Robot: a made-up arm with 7 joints. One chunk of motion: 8 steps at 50 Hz.
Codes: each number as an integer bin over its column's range. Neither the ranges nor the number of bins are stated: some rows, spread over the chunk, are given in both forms.
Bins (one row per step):
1: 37 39 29 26 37 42
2: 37 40 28 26 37 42
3: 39 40 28 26 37 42
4: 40 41 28 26 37 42
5: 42 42 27 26 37 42
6: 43 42 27 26 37 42
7: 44 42 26 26 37 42
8: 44 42 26 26 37 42
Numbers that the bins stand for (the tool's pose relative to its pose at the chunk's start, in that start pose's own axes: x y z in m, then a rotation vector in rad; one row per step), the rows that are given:
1: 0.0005 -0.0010 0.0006 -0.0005 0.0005 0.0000
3: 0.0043 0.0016 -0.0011 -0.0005 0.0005 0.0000
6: 0.0119 0.0067 -0.0029 -0.0005 0.0005 0.0000
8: 0.0138 0.0067 -0.0046 -0.0005 0.0005 0.0000
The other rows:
2: 0.0005 0.0016 -0.0011 -0.0005 0.0005 0.0000
4: 0.0062 0.0041 -0.0011 -0.0005 0.0005 0.0000
5: 0.0100 0.0067 -0.0029 -0.0005 0.0005 0.0000
7: 0.0138 0.0067 -0.0046 -0.0005 0.0005 0.0000

